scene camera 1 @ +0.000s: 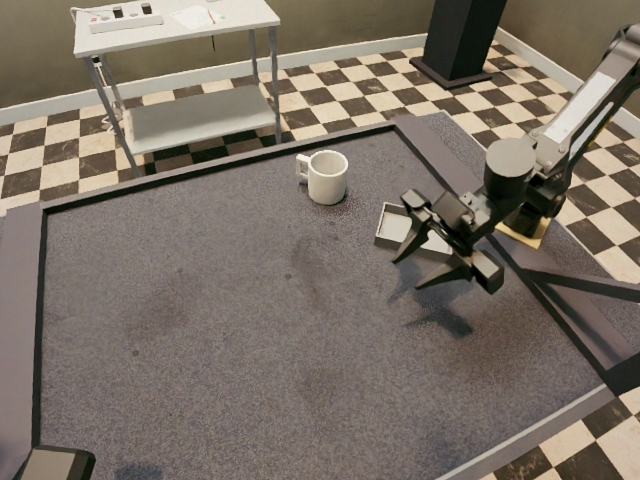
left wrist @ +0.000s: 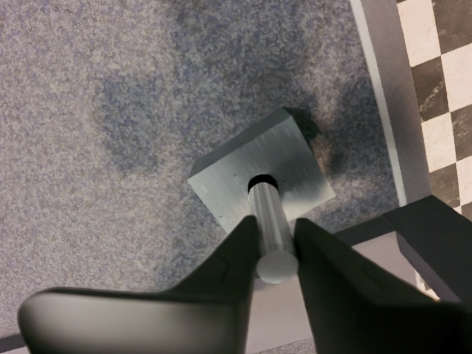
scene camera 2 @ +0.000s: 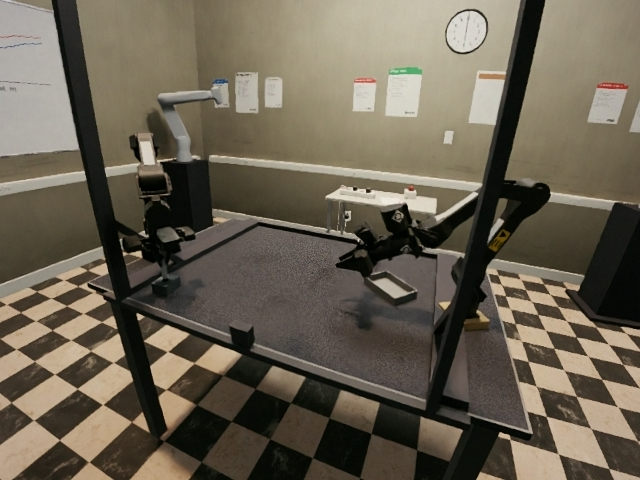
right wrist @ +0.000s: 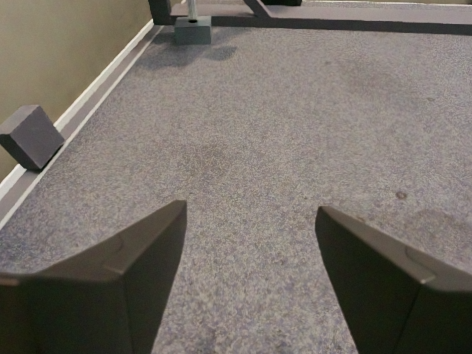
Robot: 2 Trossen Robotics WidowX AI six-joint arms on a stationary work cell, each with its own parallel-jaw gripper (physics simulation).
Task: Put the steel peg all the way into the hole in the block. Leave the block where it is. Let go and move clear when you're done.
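Frame: origin at the left arm's base, x ahead, y left, z up, level; metres.
Seen in the pictures: left gripper, fingertip midpoint: (left wrist: 274, 227) (scene camera 2: 163, 265); right gripper, fingertip midpoint: (scene camera 1: 403, 275) (scene camera 2: 337, 262) (right wrist: 252, 213); right arm's base, origin of the base link: (scene camera 1: 520, 221).
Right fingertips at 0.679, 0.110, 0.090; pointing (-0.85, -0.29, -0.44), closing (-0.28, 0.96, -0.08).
Note:
Offsets run from my right fingertips to a thing's top centre, as dx, dy, dz.
The grey steel block @(-0.460, -0.234, -0.102) (scene camera 2: 165, 285) (left wrist: 285, 155) (right wrist: 193, 34) stands on the table near its front left corner in scene camera 2, hole facing up. My left gripper (scene camera 2: 164, 252) (left wrist: 274, 227) is shut on the steel peg @(-0.460, -0.233, -0.035) (left wrist: 270, 207) (right wrist: 193, 9) and holds it upright over the block. The peg's lower end is at the mouth of the hole. A dark crescent of hole shows on its far side in the left wrist view; whether the tip is inside is unclear. My right gripper (scene camera 1: 405, 274) (scene camera 2: 343, 261) (right wrist: 252, 213) is open and empty, above the table, far from the block.
A white mug @(-0.042, +0.327, -0.048) (scene camera 1: 327, 178) stands toward the back in scene camera 1. A shallow grey tray @(+0.113, +0.161, -0.106) (scene camera 1: 381, 240) (scene camera 2: 403, 300) lies beneath and beside the right gripper. A dark cube @(-0.099, -0.276, -0.077) (scene camera 2: 241, 334) (right wrist: 34, 135) sits at the table's front edge. Dark frame posts (scene camera 2: 95, 155) rise at the table's corners.

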